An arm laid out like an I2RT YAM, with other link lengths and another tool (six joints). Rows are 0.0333 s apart.
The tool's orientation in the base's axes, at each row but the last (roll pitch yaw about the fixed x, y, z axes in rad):
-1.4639, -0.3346, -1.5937
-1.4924, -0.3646, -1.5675
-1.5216, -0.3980, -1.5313
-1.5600, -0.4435, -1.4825
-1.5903, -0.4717, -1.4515
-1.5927, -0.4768, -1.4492
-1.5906, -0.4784, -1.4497
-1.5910, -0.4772, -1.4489
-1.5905, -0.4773, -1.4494
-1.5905, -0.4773, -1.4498
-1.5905, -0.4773, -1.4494
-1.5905, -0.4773, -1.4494
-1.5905, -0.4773, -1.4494
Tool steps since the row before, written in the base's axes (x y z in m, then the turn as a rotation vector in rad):
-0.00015, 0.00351, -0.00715, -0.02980, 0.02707, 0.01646
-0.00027, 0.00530, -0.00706, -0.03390, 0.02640, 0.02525
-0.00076, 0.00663, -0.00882, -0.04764, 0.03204, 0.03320
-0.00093, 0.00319, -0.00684, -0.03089, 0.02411, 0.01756
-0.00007, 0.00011, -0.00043, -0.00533, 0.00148, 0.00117
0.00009, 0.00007, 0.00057, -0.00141, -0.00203, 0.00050
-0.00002, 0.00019, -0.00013, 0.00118, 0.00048, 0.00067
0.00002, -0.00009, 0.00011, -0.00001, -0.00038, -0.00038
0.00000, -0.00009, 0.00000, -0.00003, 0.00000, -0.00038
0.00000, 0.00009, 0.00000, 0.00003, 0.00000, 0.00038
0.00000, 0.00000, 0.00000, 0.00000, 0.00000, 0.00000
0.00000, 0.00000, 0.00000, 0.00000, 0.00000, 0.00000
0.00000, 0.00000, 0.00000, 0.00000, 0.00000, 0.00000
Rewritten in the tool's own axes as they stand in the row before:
-0.00566, 0.00555, -0.00083, -0.01951, -0.02732, -0.02766
-0.00747, 0.00467, -0.00062, -0.01577, -0.03559, -0.03112
-0.00955, 0.00552, -0.00077, -0.01838, -0.04597, -0.04413
-0.00588, 0.00477, -0.00070, -0.01662, -0.02764, -0.02835
-0.00030, 0.00033, -0.00005, -0.00134, -0.00190, -0.00515
0.00021, -0.00054, 0.00009, 0.00187, 0.00044, -0.00164
-0.00023, 0.00003, 0.00000, 0.00001, -0.00077, 0.00121
0.00013, -0.00006, 0.00001, 0.00016, 0.00051, -0.00005
0.00008, 0.00004, -0.00001, -0.00018, 0.00034, -0.00002
-0.00008, -0.00004, 0.00001, 0.00018, -0.00034, 0.00002
0.00000, 0.00000, 0.00000, 0.00000, 0.00000, 0.00000
0.00000, 0.00000, 0.00000, 0.00000, 0.00000, 0.00000
0.00000, 0.00000, 0.00000, 0.00000, 0.00000, 0.00000

